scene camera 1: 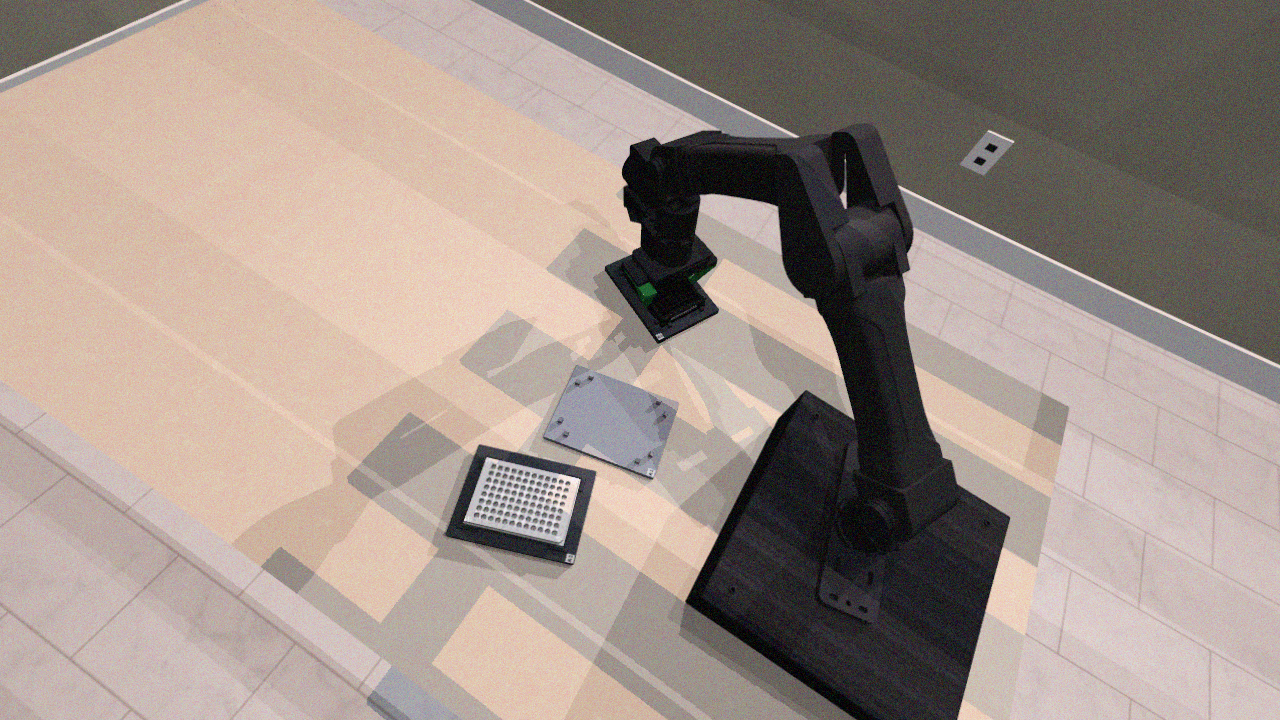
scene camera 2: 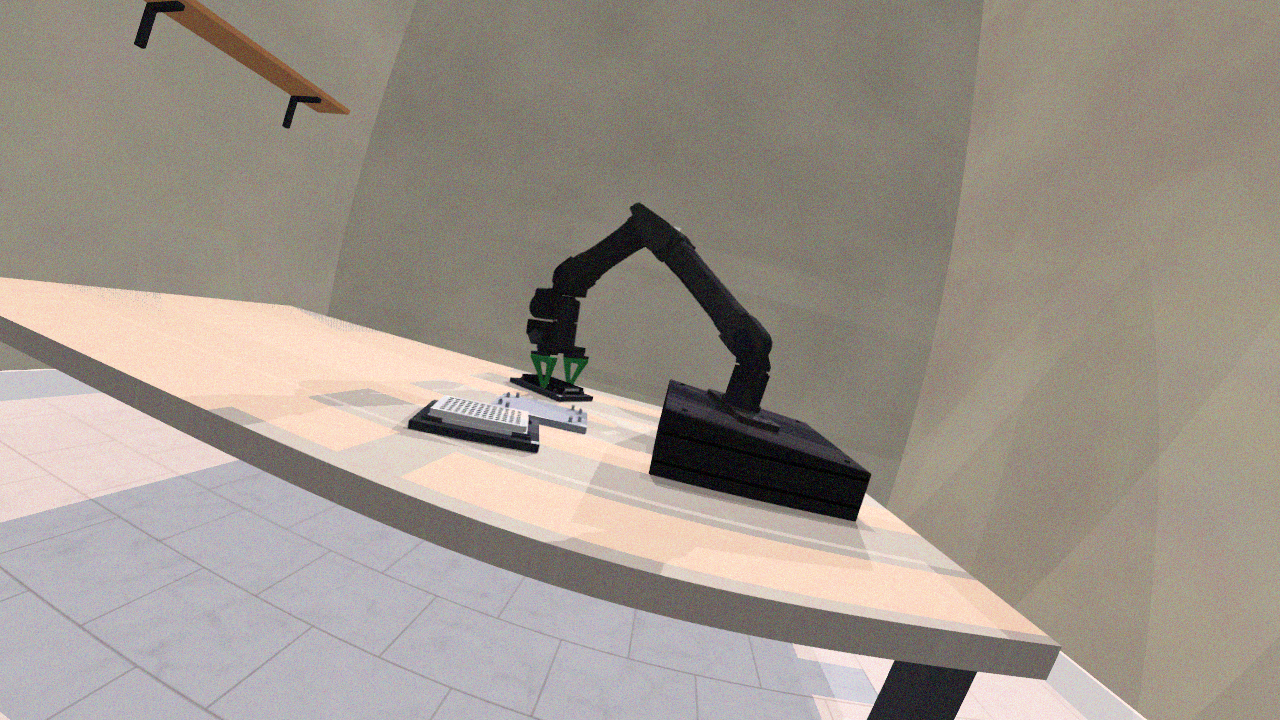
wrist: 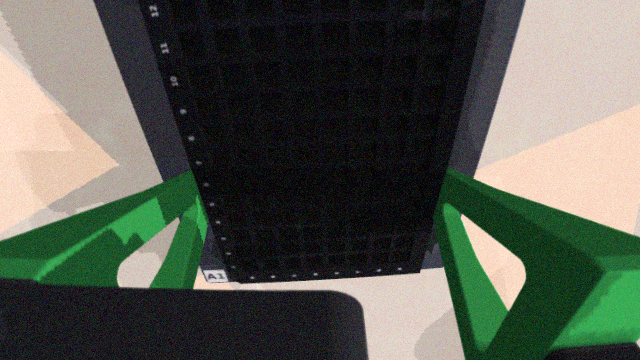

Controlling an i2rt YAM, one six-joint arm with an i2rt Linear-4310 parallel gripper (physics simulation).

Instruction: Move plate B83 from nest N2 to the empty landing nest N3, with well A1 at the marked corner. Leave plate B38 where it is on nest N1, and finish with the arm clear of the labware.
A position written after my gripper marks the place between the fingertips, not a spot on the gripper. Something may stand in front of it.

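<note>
A black tray (scene camera 1: 675,298), visible also in the wrist view (wrist: 319,144), is held by my gripper (scene camera 1: 666,294). Further views of the gripper: (scene camera 2: 556,387) and (wrist: 320,180).
</note>
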